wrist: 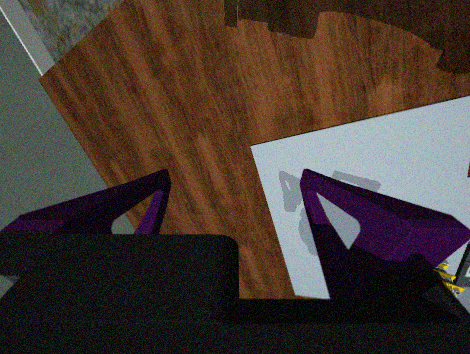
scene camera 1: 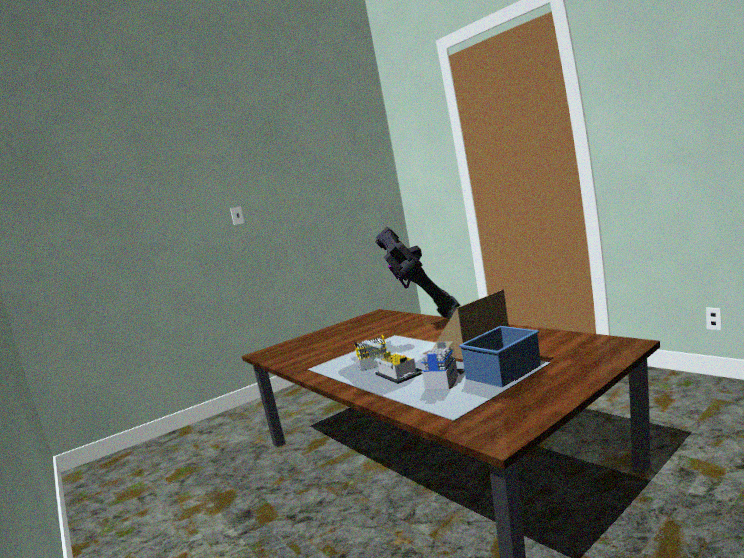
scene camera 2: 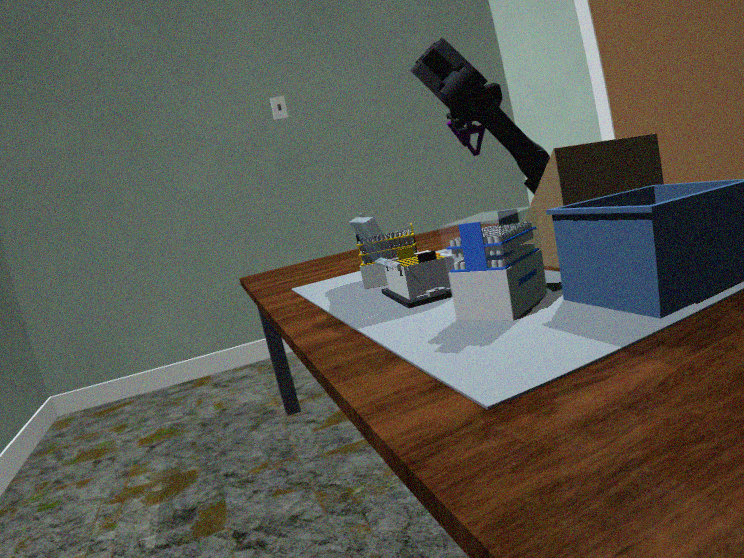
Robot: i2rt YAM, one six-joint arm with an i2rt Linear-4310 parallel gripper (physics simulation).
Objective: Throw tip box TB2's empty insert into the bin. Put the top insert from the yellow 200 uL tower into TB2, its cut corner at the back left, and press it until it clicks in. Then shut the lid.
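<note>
My gripper (scene camera 1: 398, 277) (scene camera 2: 464, 135) (wrist: 235, 176) is open and empty, high above the table, up and back from the racks. The yellow tower (scene camera 1: 362, 354) (scene camera 2: 385, 246) stands at the far left of the mat; a bit of yellow shows at the lower right edge in the wrist view. A white tip box (scene camera 1: 400, 367) (scene camera 2: 414, 281) on a dark base stands to its right, with a yellow grid and a small black piece on top. I cannot read a TB2 label. A blue open-topped bin (scene camera 1: 485, 366) (scene camera 2: 606, 261) stands at the right. The inside of the bin is hidden.
A white box with blue tiers (scene camera 1: 440, 361) (scene camera 2: 474, 247) stands between the tip box and the bin. A tan and brown upright panel (scene camera 1: 482, 318) (scene camera 2: 606, 171) stands behind the bin. They share a pale mat (scene camera 1: 453, 406) (scene camera 2: 486, 384) (wrist: 400, 135) on the wooden table (scene camera 1: 576, 384) (scene camera 2: 600, 438) (wrist: 200, 125).
</note>
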